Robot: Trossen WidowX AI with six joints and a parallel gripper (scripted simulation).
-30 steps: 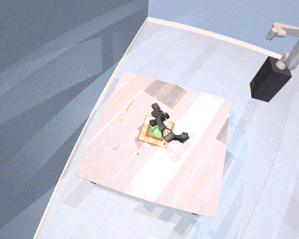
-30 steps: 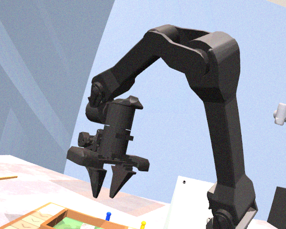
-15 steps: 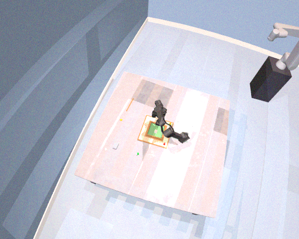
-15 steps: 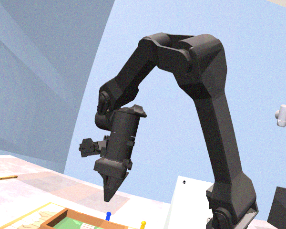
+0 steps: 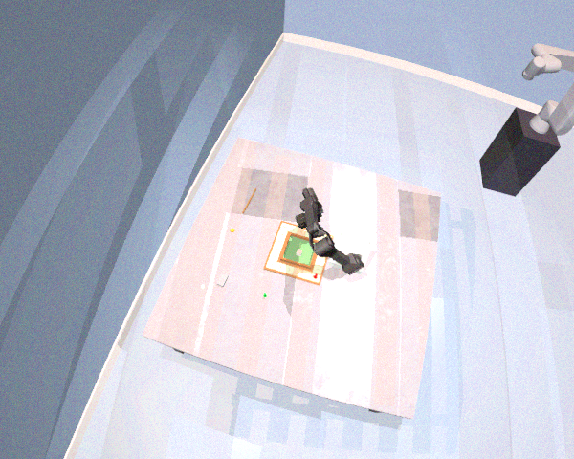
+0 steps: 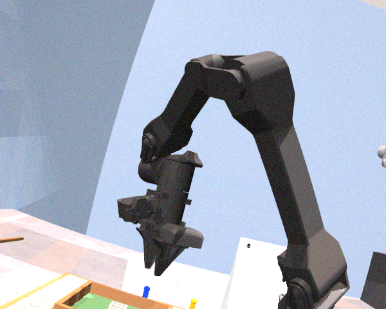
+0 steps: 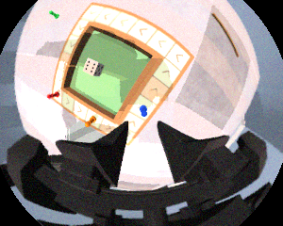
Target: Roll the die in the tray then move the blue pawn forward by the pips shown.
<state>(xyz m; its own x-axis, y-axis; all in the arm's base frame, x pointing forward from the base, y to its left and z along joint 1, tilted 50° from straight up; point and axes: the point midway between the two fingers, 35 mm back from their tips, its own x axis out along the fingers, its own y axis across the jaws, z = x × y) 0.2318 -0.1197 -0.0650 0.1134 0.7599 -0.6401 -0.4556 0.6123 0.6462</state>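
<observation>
Now: gripper tip 5 cm above the blue pawn. The rest, counted from my gripper tip: orange pawn: 9 cm to the left, 8 cm behind, 5 cm below; then green tray: 11 cm to the left, 7 cm below, 3 cm ahead; then yellow pawn: 9 cm behind, 5 cm below.
</observation>
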